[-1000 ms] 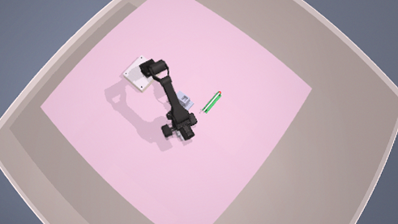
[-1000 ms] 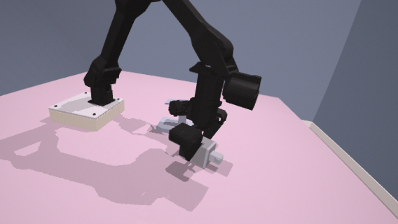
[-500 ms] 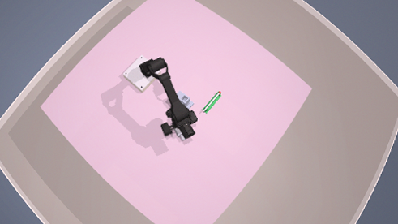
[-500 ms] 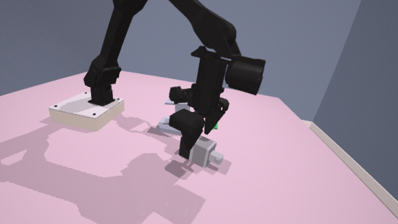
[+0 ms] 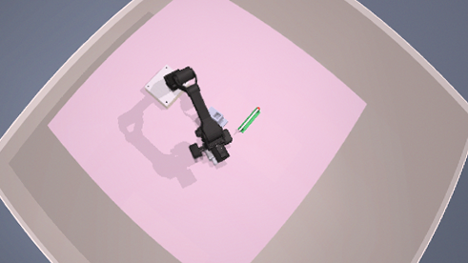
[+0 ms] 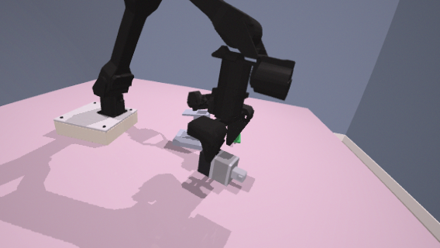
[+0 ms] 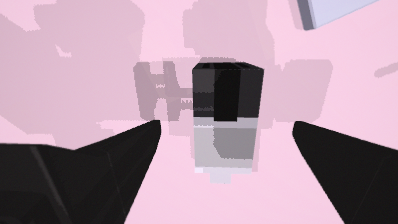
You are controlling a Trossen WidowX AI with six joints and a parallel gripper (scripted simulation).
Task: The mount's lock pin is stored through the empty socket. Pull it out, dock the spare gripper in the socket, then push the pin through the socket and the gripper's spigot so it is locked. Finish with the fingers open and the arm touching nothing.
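The spare gripper is 2 cm ahead of my gripper tip and 3 cm below it. From my gripper tip the other things lie so: mount socket (9 cm behind, 12 cm to the left, 1 cm below); green see-through block (1 cm ahead, 25 cm to the left, 4 cm below).
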